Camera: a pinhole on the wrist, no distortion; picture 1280 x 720 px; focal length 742.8 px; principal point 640.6 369.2 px. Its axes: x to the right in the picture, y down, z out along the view. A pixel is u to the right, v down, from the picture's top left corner.
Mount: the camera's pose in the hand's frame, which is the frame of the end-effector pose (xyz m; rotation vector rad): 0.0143 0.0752 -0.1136 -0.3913 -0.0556 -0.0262
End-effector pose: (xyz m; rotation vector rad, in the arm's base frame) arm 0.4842 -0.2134 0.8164 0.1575 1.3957 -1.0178
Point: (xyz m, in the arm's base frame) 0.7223 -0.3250 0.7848
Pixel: 755.1 139.8
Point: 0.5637 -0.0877 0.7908
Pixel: 204.6 535.2
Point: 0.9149 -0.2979 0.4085
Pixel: 1154.0 661.2
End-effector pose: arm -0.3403 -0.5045 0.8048 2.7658 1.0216 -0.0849
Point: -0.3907 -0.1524 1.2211
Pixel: behind the camera
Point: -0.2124 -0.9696 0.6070
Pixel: 388.4 573.4
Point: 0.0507 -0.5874 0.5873
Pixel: 1164.9 497.5
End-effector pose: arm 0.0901 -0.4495 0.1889 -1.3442 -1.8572 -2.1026
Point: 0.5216 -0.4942 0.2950
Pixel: 214.3 569.1
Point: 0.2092 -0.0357 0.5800
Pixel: 1199.8 360.7
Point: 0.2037 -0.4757 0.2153
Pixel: 281.0 131.9
